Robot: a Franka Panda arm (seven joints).
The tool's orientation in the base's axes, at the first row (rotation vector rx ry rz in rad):
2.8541, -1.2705, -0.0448
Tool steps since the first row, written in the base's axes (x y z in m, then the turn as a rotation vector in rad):
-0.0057, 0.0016, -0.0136, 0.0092, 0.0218, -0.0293
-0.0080, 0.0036, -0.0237, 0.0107, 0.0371, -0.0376
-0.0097, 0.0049, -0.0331, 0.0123, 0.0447, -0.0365
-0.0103, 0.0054, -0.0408, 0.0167, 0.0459, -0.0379
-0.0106, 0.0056, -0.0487, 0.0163, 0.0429, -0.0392
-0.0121, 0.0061, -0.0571, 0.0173, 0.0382, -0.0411
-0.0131, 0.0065, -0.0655, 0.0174, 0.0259, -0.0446
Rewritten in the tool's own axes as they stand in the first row. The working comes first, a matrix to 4 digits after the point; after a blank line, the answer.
The tool's axes in the first row as the columns of a matrix, in the base's axes (used below as rounded here):
0.6689, -0.7426, -0.0332
-0.7431, -0.6692, -0.0040
-0.0192, 0.0273, -0.9994

-0.0047, 0.0028, 0.0138, -0.0095, -0.0222, 0.0289
-0.0076, 0.0029, 0.0239, -0.0197, -0.0338, 0.0371
-0.0095, 0.0030, 0.0334, -0.0243, -0.0400, 0.0359
-0.0101, 0.0029, 0.0411, -0.0222, -0.0442, 0.0371
-0.0103, 0.0028, 0.0490, -0.0202, -0.0419, 0.0385
-0.0115, 0.0033, 0.0574, -0.0160, -0.0395, 0.0403
-0.0123, 0.0036, 0.0659, -0.0068, -0.0315, 0.0439

